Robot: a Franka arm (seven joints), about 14 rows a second.
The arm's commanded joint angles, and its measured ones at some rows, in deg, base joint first. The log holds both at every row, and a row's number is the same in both.
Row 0, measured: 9.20 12.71 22.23 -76.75 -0.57 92.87 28.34
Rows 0 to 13, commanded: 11.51 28.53 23.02 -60.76 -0.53 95.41 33.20; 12.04 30.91 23.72 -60.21 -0.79 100.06 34.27; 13.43 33.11 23.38 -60.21 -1.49 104.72 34.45; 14.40 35.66 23.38 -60.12 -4.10 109.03 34.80; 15.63 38.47 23.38 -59.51 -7.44 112.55 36.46; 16.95 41.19 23.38 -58.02 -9.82 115.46 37.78; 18.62 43.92 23.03 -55.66 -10.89 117.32 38.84; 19.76 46.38 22.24 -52.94 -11.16 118.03 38.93; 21.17 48.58 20.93 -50.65 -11.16 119.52 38.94; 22.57 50.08 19.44 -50.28 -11.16 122.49 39.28; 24.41 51.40 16.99 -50.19 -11.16 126.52 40.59; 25.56 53.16 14.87 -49.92 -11.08 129.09 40.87; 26.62 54.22 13.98 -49.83 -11.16 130.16 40.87; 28.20 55.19 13.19 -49.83 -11.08 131.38 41.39
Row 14, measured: 24.84 51.39 15.34 -54.05 -9.93 129.65 38.89
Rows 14 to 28, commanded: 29.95 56.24 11.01 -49.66 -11.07 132.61 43.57; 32.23 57.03 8.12 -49.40 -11.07 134.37 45.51; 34.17 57.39 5.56 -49.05 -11.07 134.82 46.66; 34.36 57.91 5.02 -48.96 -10.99 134.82 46.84; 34.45 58.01 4.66 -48.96 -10.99 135.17 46.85; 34.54 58.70 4.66 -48.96 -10.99 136.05 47.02; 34.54 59.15 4.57 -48.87 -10.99 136.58 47.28; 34.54 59.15 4.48 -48.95 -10.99 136.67 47.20; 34.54 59.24 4.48 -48.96 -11.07 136.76 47.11; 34.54 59.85 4.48 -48.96 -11.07 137.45 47.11; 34.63 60.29 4.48 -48.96 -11.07 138.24 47.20; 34.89 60.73 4.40 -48.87 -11.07 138.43 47.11; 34.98 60.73 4.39 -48.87 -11.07 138.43 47.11; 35.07 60.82 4.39 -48.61 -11.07 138.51 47.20; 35.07 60.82 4.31 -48.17 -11.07 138.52 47.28
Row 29, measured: 34.34 59.23 4.90 -51.57 -9.95 138.38 45.34
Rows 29 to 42, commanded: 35.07 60.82 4.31 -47.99 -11.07 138.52 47.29; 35.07 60.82 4.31 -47.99 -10.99 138.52 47.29; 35.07 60.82 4.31 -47.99 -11.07 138.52 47.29; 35.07 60.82 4.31 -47.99 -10.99 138.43 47.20; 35.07 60.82 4.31 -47.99 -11.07 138.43 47.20; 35.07 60.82 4.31 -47.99 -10.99 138.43 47.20; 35.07 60.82 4.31 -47.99 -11.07 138.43 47.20; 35.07 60.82 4.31 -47.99 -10.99 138.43 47.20; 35.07 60.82 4.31 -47.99 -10.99 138.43 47.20; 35.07 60.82 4.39 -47.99 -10.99 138.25 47.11; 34.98 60.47 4.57 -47.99 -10.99 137.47 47.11; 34.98 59.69 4.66 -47.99 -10.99 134.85 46.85; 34.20 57.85 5.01 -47.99 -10.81 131.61 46.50; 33.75 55.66 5.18 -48.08 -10.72 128.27 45.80
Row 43, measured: 34.33 59.03 4.88 -49.05 -10.11 134.24 45.35
